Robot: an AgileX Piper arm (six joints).
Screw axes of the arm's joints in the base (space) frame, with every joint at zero. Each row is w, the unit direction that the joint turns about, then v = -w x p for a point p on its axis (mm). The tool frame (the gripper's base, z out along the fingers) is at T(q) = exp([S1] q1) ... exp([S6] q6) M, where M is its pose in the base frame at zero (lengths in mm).
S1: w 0 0 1 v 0.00 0.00 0.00
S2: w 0 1 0 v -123.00 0.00 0.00
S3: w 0 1 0 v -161.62 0.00 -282.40
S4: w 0.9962 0 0.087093 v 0.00 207.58 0.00
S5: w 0 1 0 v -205.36 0.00 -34.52
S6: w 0.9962 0 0.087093 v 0.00 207.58 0.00
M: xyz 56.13 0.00 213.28 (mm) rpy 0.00 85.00 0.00 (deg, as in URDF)
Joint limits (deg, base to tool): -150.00..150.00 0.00..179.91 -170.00..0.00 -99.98..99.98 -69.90..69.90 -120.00..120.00
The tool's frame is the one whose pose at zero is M.
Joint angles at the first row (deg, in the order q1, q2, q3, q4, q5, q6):
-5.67 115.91 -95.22 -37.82 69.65 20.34
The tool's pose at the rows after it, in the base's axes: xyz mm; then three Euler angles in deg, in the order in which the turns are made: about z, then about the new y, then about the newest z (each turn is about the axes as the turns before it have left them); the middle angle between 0 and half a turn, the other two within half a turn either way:
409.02, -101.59, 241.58, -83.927, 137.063, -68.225
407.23, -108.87, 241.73, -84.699, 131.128, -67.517
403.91, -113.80, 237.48, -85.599, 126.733, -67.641
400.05, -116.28, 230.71, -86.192, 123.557, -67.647
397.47, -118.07, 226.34, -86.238, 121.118, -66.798
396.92, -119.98, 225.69, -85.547, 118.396, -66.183
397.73, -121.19, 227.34, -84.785, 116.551, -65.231
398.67, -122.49, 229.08, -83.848, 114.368, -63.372
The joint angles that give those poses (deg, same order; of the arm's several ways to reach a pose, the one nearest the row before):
-5.67 115.91 -94.00 -45.29 69.78 25.17
-5.79 115.91 -92.46 -51.97 69.78 29.74
-5.89 115.91 -90.18 -57.17 69.78 33.66
-5.87 115.91 -87.59 -61.17 69.66 37.48
-5.87 115.91 -85.75 -64.27 69.55 40.97
-5.87 115.91 -84.67 -67.59 69.41 43.32
-5.87 115.91 -84.44 -69.77 69.32 44.89
-5.87 115.91 -84.10 -72.40 69.18 47.58

